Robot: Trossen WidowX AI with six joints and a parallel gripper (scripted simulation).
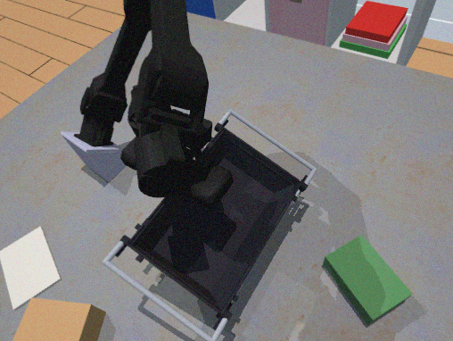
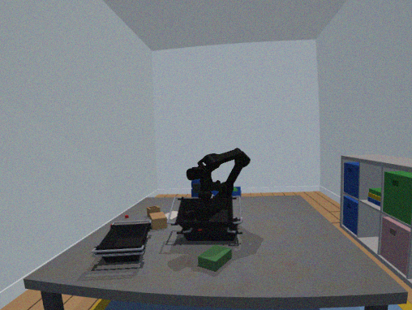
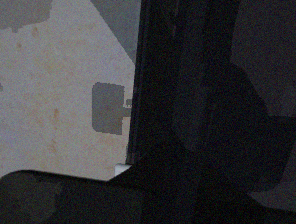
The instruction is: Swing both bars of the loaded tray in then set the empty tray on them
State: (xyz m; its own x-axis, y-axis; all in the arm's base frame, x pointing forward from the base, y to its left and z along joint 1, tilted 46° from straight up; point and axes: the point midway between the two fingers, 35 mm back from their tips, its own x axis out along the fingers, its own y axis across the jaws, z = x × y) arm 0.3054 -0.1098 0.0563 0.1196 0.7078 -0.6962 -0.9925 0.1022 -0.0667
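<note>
The black plastic tray is 8 cm ahead of my gripper tip. Round my gripper tip: green block: 32 cm ahead, 11 cm below, 5 cm to the left; then white sheet: 28 cm behind, 25 cm to the right, 13 cm below; then tan box: 29 cm to the right, 10 cm below, 10 cm behind.
</note>
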